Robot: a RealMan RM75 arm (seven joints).
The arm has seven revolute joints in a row. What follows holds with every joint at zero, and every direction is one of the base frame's.
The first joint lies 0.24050 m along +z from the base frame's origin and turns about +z.
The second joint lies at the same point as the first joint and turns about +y.
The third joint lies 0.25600 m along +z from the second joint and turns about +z.
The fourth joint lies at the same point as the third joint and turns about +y.
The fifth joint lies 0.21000 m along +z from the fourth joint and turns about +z.
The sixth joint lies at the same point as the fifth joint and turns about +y.
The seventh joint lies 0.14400 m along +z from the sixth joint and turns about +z.
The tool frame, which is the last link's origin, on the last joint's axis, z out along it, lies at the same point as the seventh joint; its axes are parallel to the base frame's.
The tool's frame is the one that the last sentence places.
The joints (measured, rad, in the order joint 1, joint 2, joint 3, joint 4, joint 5, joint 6, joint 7), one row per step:
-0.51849, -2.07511, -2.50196, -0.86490, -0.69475, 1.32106, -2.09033
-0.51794, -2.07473, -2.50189, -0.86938, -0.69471, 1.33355, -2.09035
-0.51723, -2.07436, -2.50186, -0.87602, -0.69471, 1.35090, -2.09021
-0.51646, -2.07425, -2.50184, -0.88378, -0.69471, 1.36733, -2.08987
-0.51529, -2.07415, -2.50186, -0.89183, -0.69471, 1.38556, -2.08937
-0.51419, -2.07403, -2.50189, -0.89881, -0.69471, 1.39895, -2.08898
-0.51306, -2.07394, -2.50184, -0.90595, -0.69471, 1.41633, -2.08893
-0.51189, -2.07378, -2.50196, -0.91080, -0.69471, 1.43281, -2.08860
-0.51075, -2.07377, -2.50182, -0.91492, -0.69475, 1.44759, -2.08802
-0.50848, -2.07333, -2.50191, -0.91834, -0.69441, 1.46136, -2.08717
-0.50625, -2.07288, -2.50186, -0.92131, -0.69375, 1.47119, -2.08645
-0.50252, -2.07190, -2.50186, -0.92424, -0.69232, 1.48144, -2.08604
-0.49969, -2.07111, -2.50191, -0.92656, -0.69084, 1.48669, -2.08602
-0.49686, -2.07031, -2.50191, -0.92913, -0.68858, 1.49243, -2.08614
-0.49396, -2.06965, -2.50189, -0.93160, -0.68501, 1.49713, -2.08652
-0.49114, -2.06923, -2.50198, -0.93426, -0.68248, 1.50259, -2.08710
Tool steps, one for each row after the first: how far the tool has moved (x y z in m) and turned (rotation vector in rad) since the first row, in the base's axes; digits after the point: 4 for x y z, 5 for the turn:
0.0010, -0.0009, 0.0004, -0.00762, -0.00348, -0.00336
0.0025, -0.0022, 0.0009, -0.01799, -0.00818, -0.00842
0.0040, -0.0033, 0.0017, -0.02704, -0.01187, -0.01404
0.0055, -0.0047, 0.0024, -0.03748, -0.01620, -0.01973
0.0066, -0.0057, 0.0032, -0.04446, -0.01869, -0.02422
0.0080, -0.0072, 0.0037, -0.05481, -0.02319, -0.02897
0.0091, -0.0088, 0.0039, -0.06574, -0.02843, -0.03255
0.0101, -0.0104, 0.0040, -0.07596, -0.03316, -0.03592
0.0105, -0.0122, 0.0042, -0.08559, -0.03714, -0.03768
0.0105, -0.0137, 0.0045, -0.09238, -0.03915, -0.03861
0.0099, -0.0157, 0.0050, -0.09959, -0.04054, -0.03748
0.0091, -0.0170, 0.0055, -0.10295, -0.04006, -0.03594
0.0084, -0.0184, 0.0061, -0.10700, -0.03909, -0.03421
0.0074, -0.0197, 0.0066, -0.11095, -0.03685, -0.03155
0.0067, -0.0211, 0.0070, -0.11490, -0.03604, -0.02926

